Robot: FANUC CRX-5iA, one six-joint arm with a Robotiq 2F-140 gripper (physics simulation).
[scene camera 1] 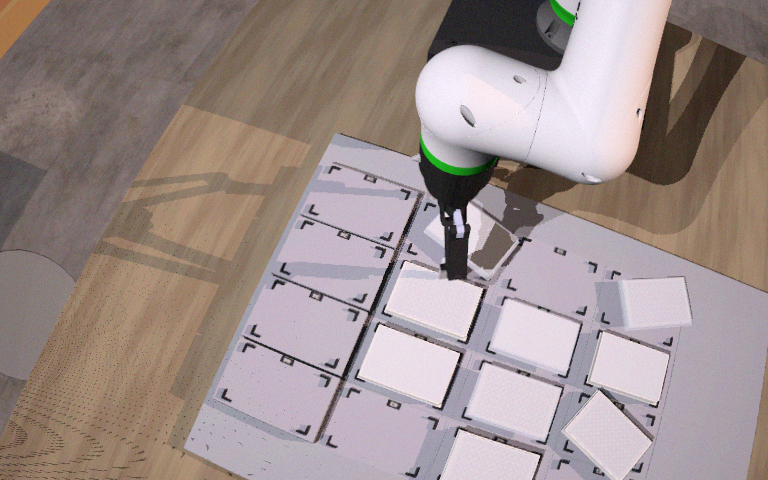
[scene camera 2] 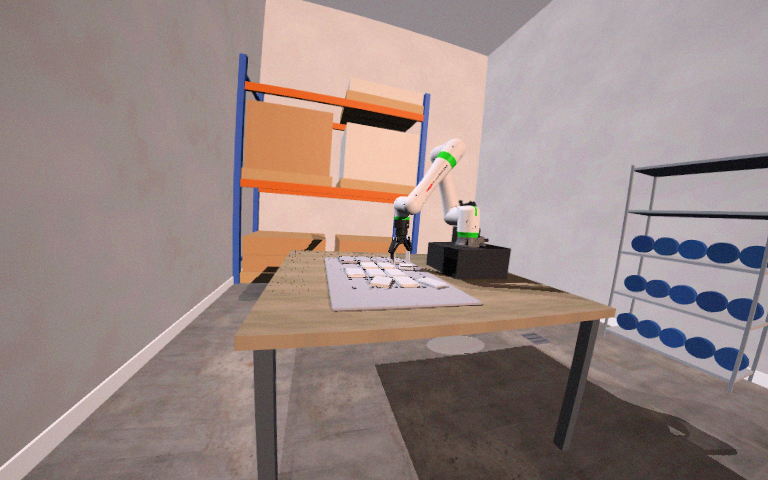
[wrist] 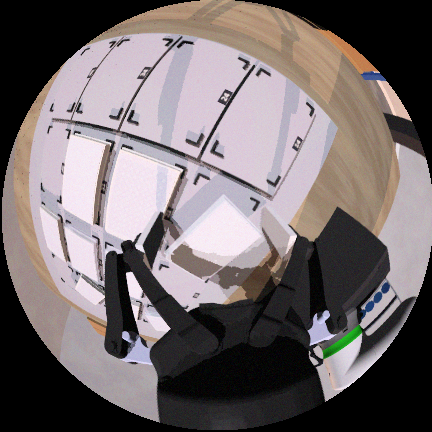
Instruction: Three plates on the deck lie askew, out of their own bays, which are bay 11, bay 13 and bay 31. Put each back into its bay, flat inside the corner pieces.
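Where they show: gripper, fingertip midpoint: [scene camera 1: 441,234] [scene camera 2: 400,263] [wrist: 213,218]; arm's base, origin of the base link: [scene camera 2: 467,246].
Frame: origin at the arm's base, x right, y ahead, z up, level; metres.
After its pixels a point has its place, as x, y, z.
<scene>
A white plate [scene camera 1: 480,225] @[0.098, 0.349, -0.143] [wrist: 220,227] @[0.142, 0.366, -0.144] lies turned across the corner pieces of its bay at the deck's upper edge in scene camera 1, partly in shadow. My gripper [scene camera 1: 454,267] [scene camera 2: 400,258] @[0.154, 0.381, -0.139] [wrist: 213,218] @[0.154, 0.381, -0.139] is open over it, with a finger on either side in the wrist view and nothing held. A second plate [scene camera 1: 656,301] @[-0.218, 0.404, -0.144] [scene camera 2: 432,281] @[-0.229, 0.399, -0.144] sits shifted to the right of its bay and looks tilted. A third plate [scene camera 1: 607,433] @[-0.162, 0.632, -0.145] [scene camera 2: 380,281] @[-0.189, 0.651, -0.145] [wrist: 90,289] @[-0.137, 0.617, -0.145] is turned diagonally over its bay. I cannot read these bays' numbers.
Other white plates [scene camera 1: 436,300] @[0.138, 0.485, -0.145] [scene camera 1: 410,365] @[0.151, 0.591, -0.145] [scene camera 1: 535,336] @[-0.020, 0.506, -0.145] [scene camera 1: 628,367] @[-0.181, 0.523, -0.145] sit square in bays close by. The grey deck [scene camera 1: 713,362] @[-0.349, 0.481, -0.160] [scene camera 2: 396,300] @[-0.385, 0.663, -0.159] lies on a wooden table [scene camera 2: 509,311] @[-0.562, 0.272, -0.170]. The black robot base [scene camera 2: 481,263] @[-0.147, 0.013, -0.080] stands beside the deck.
</scene>
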